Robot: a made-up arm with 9 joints. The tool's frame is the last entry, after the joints. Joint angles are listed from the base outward. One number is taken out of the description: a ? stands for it. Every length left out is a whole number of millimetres.
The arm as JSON. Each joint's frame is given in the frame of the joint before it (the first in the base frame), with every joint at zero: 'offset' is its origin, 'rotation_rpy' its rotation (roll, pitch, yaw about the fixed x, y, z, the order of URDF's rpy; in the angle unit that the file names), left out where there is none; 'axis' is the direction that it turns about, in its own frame. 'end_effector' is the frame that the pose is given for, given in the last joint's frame.
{
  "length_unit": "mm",
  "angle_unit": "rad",
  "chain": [
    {
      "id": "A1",
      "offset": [
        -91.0,
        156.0,
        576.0
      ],
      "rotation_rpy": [
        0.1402,
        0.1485,
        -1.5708
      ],
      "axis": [
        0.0,
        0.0,
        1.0
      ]
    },
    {
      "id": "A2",
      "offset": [
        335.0,
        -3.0,
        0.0
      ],
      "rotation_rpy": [
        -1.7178,
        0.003,
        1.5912
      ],
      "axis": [
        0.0,
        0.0,
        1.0
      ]
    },
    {
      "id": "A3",
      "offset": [
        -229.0,
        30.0,
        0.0
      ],
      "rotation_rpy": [
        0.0,
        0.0,
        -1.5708
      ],
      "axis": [
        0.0,
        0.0,
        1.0
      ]
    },
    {
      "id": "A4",
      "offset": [
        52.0,
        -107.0,
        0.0
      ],
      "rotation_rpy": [
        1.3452,
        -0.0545,
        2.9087
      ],
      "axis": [
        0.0,
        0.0,
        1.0
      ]
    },
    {
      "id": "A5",
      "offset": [
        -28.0,
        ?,
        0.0
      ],
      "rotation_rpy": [
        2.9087,
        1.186,
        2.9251
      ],
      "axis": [
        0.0,
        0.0,
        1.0
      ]
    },
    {
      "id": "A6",
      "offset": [
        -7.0,
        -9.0,
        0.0
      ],
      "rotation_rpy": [
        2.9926,
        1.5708,
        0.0
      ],
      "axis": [
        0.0,
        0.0,
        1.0
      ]
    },
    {
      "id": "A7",
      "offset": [
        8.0,
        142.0,
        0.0
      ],
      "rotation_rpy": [
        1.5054,
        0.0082,
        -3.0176
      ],
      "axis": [
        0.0,
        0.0,
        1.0
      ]
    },
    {
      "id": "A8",
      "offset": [
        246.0,
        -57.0,
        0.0
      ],
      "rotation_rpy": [
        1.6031,
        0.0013,
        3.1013
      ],
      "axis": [
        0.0,
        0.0,
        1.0
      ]
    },
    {
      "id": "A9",
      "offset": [
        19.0,
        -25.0,
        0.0
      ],
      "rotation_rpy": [
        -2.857,
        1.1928,
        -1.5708
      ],
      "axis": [
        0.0,
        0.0,
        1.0
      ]
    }
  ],
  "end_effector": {
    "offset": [
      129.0,
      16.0,
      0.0
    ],
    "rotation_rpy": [
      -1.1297,
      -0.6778,
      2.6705
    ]
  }
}
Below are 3 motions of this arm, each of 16 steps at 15 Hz.
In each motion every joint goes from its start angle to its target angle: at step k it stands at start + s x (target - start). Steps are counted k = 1, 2, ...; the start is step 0. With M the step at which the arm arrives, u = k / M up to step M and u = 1 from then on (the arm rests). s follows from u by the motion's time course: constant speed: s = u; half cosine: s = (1 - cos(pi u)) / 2; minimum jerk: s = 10 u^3 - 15 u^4 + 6 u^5.
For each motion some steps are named. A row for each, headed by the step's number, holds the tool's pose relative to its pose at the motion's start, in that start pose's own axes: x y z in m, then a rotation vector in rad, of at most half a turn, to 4 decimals.
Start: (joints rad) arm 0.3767 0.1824 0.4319 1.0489 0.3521 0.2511 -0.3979 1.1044 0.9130
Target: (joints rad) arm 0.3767 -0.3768 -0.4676 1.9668 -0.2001 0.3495 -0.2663 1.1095 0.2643
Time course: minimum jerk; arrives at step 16
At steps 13, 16:
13: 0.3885 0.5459 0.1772 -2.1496 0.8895 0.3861
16: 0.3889 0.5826 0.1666 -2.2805 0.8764 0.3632

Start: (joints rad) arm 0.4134 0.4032 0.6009 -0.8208 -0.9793 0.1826 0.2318 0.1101 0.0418
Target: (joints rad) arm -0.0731 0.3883 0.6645 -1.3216 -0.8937 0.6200 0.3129 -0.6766 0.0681
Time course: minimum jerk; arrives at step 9
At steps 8, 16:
8: -0.2518 0.2320 -0.1417 -0.1414 -0.2152 -0.5093
16: -0.2545 0.2351 -0.1423 -0.1451 -0.2168 -0.5148

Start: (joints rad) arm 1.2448 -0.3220 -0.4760 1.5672 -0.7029 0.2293 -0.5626 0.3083 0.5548
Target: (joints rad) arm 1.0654 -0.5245 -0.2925 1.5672 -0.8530 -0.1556 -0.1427 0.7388 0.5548
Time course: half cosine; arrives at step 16
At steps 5, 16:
5: 0.0347 0.0097 -0.0165 0.0660 -0.0708 -0.0178
16: 0.1659 0.0414 -0.0278 0.2729 -0.2892 0.0623

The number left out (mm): 70.0
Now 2 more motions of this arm.
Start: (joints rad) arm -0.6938 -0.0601 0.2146 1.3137 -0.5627 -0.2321 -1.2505 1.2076 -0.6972
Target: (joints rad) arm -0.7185 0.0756 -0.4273 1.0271 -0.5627 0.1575 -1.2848 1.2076 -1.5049
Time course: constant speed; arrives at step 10
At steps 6, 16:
6: -0.0299 0.0228 0.0682 -0.2010 0.2487 -0.3172
16: -0.0431 0.0415 0.1140 -0.2882 0.4484 -0.5092

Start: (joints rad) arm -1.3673 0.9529 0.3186 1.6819 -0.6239 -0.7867 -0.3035 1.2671 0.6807
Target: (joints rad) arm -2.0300 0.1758 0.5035 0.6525 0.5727 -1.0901 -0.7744 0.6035 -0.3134
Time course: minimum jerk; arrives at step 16
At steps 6, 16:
6: -0.0234 -0.0984 0.0600 -0.2862 -0.3045 -0.3233
16: 0.1126 -0.0854 -0.2375 0.2006 -0.3695 -1.5774

